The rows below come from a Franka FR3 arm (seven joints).
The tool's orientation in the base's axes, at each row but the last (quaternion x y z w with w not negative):
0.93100, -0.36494, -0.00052, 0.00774
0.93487, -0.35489, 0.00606, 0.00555
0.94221, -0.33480, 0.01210, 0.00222
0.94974, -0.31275, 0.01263, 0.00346
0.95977, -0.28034, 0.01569, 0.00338
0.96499, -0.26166, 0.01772, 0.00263
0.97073, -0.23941, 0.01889, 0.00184
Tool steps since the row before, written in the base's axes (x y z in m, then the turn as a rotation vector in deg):
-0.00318, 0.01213, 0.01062, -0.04, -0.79, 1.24
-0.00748, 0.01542, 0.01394, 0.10, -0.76, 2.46
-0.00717, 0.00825, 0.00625, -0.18, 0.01, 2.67
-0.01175, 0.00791, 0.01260, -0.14, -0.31, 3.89
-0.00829, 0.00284, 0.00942, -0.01, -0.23, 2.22
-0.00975, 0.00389, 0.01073, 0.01, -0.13, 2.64
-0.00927, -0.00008, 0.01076, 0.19, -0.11, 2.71
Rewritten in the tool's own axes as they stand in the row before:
-0.01053, -0.00658, -0.01077, 0.51, 0.63, -1.23
-0.01561, -0.00649, -0.01422, 0.62, 0.52, -2.45
-0.01061, -0.00190, -0.00650, -0.08, 0.10, -2.67
-0.01382, 0.00060, -0.01297, 0.17, 0.33, -3.89
-0.00821, 0.00205, -0.00969, 0.19, 0.19, -2.22
-0.00999, 0.00152, -0.01110, 0.17, 0.10, -2.64
-0.00776, 0.00432, -0.01108, 0.32, -0.01, -2.70

